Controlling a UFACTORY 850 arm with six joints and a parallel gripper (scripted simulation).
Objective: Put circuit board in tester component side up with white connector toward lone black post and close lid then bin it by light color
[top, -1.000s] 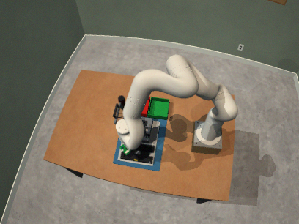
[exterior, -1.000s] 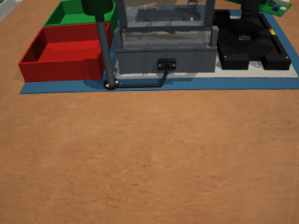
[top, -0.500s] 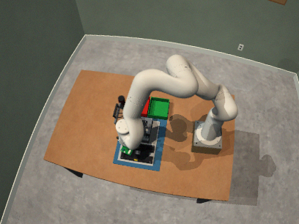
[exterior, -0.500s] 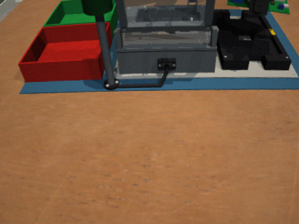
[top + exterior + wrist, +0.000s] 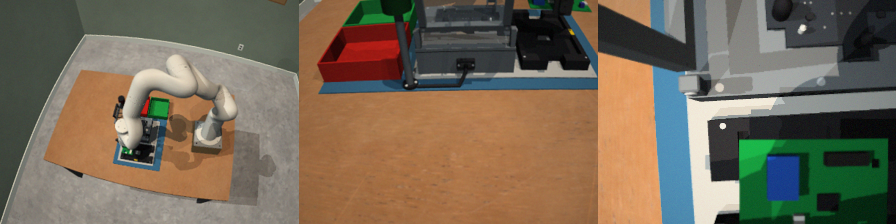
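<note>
My gripper is now right at the green circuit board. From my hand the other things lie so: green bin 17 cm behind, 36 cm to the right, 11 cm below; then lid 7 cm ahead, 18 cm to the right, 6 cm above; then red bin 2 cm behind, 37 cm to the right, 11 cm below.
</note>
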